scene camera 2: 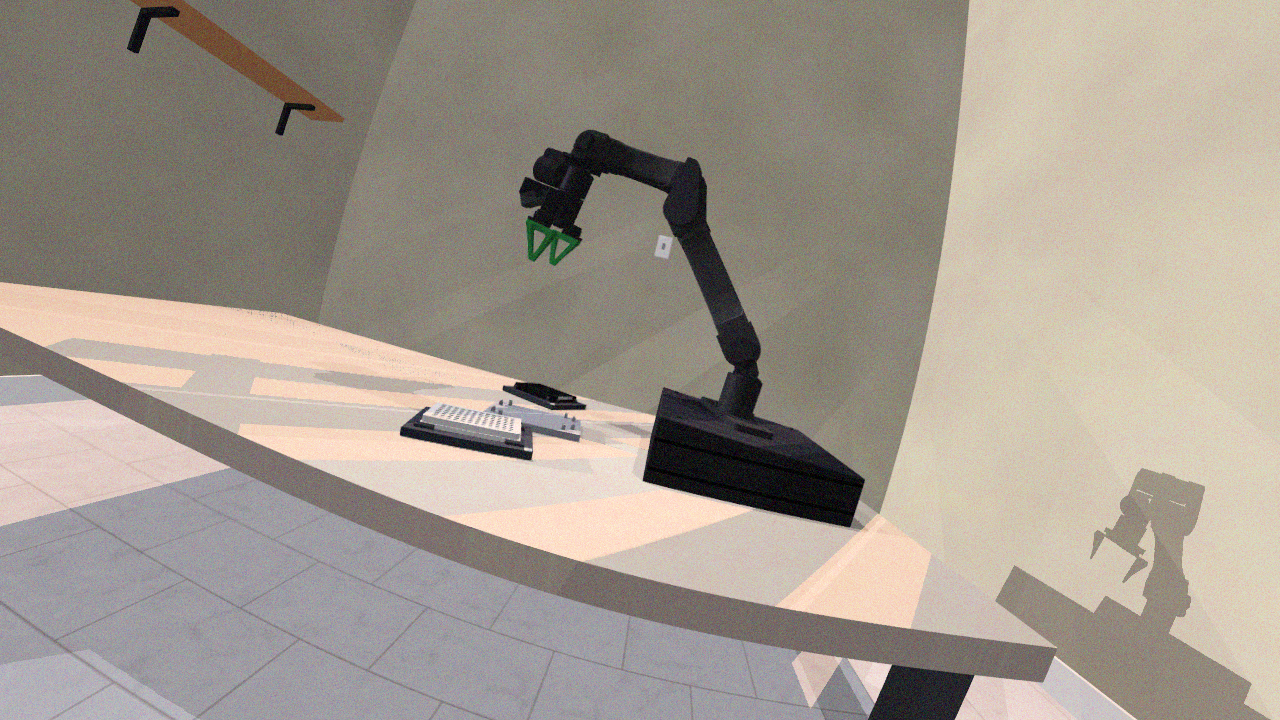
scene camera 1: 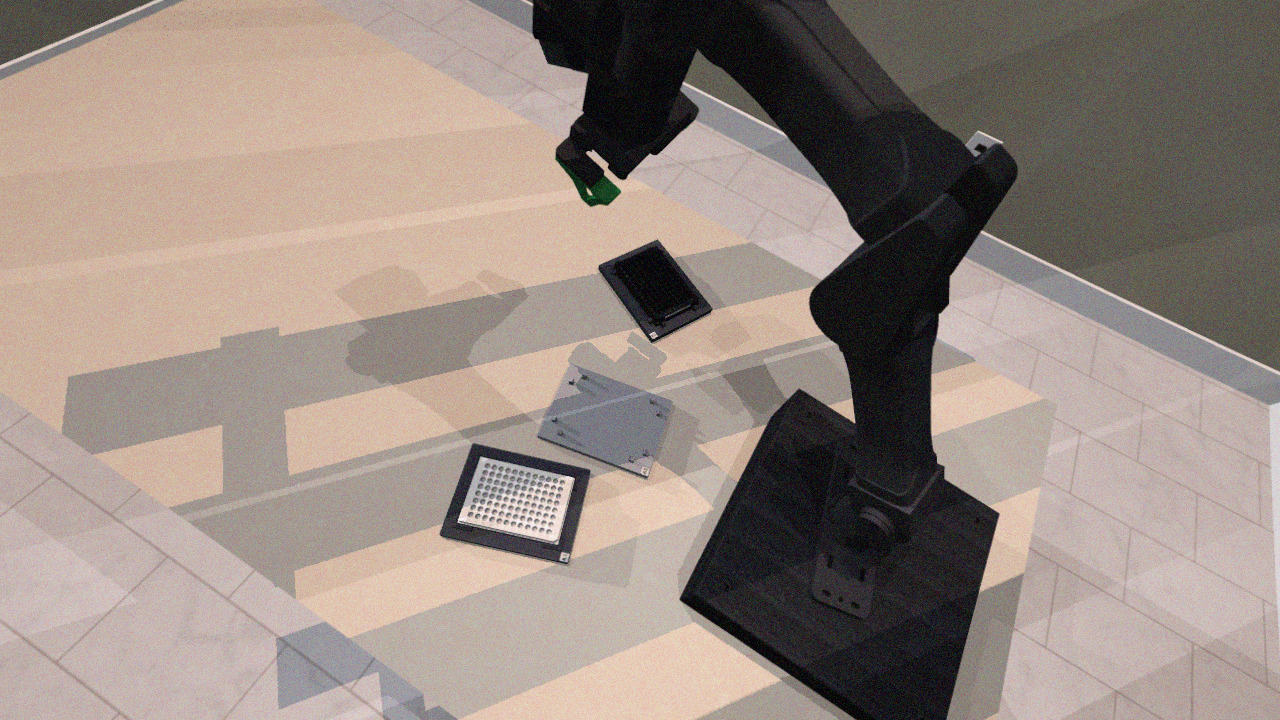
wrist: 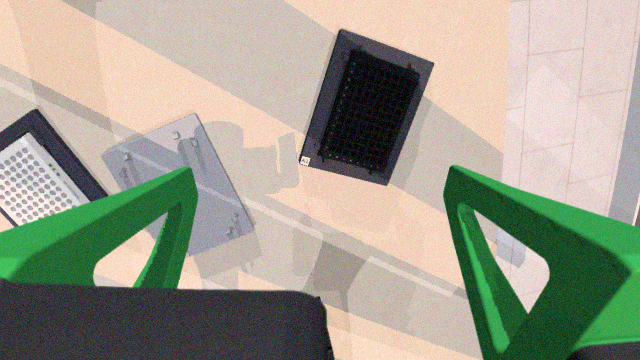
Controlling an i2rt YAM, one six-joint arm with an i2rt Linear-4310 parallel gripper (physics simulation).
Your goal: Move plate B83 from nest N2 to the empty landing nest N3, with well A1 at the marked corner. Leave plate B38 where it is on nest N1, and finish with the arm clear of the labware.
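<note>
My gripper is open and empty, high above the table. A white plate sits on a dark nest. A black plate sits on another dark nest. Between them is the empty grey-blue nest with small pegs. In the wrist view its lower left is hidden by a finger. Small white corner tags mark the nests. Plate codes and nest numbers cannot be read.
The arm's black base block stands beside the nests. The table's near edge runs across scene camera 2. A wall shelf hangs at upper left. Shadows of the arm fall around the nests.
</note>
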